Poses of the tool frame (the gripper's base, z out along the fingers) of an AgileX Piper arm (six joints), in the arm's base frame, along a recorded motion.
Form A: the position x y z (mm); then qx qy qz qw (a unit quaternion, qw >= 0).
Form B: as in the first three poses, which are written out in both.
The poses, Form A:
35, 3, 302, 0.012, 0.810, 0.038, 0.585
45, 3, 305, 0.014, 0.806, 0.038, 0.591
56, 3, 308, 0.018, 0.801, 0.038, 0.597
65, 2, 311, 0.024, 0.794, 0.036, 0.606
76, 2, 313, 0.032, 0.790, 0.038, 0.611
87, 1, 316, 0.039, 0.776, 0.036, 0.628
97, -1, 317, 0.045, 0.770, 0.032, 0.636
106, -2, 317, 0.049, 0.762, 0.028, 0.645
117, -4, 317, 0.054, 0.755, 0.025, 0.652
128, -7, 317, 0.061, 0.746, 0.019, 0.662
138, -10, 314, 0.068, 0.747, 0.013, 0.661
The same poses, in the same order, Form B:
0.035, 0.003, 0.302, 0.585, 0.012, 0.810, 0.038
0.045, 0.003, 0.305, 0.591, 0.014, 0.806, 0.038
0.056, 0.003, 0.308, 0.597, 0.018, 0.801, 0.038
0.065, 0.002, 0.311, 0.606, 0.024, 0.794, 0.036
0.076, 0.002, 0.313, 0.611, 0.032, 0.790, 0.038
0.087, 0.001, 0.316, 0.628, 0.039, 0.776, 0.036
0.097, -0.001, 0.317, 0.636, 0.045, 0.770, 0.032
0.106, -0.002, 0.317, 0.645, 0.049, 0.762, 0.028
0.117, -0.004, 0.317, 0.652, 0.054, 0.755, 0.025
0.128, -0.007, 0.317, 0.662, 0.061, 0.746, 0.019
0.138, -0.010, 0.314, 0.661, 0.068, 0.747, 0.013

